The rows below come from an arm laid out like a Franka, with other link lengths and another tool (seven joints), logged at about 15 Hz.
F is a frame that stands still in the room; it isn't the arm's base.
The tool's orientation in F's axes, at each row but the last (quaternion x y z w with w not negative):
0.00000 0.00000 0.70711 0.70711
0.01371 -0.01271 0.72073 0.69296
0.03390 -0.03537 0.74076 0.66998
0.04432 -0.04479 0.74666 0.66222
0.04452 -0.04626 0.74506 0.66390
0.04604 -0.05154 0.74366 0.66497
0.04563 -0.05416 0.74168 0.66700
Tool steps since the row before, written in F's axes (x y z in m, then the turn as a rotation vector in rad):
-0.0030 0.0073 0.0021 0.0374 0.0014 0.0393
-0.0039 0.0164 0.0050 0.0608 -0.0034 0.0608
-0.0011 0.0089 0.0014 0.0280 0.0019 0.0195
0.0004 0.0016 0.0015 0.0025 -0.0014 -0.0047
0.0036 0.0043 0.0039 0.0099 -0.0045 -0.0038
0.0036 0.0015 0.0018 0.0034 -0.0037 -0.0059
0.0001 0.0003 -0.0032 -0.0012 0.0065 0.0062
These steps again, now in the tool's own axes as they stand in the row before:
0.0073 0.0030 0.0021 0.0014 -0.0374 0.0393
0.0167 0.0033 0.0044 -0.0035 -0.0606 0.0610
0.0091 0.0002 0.0005 0.0010 -0.0282 0.0193
0.0017 -0.0006 0.0013 -0.0023 -0.0023 -0.0045
0.0043 -0.0041 0.0033 -0.0061 -0.0093 -0.0031
0.0013 -0.0038 0.0016 -0.0048 -0.0029 -0.0053
-0.0002 -0.0001 -0.0032 0.0074 0.0004 0.0052

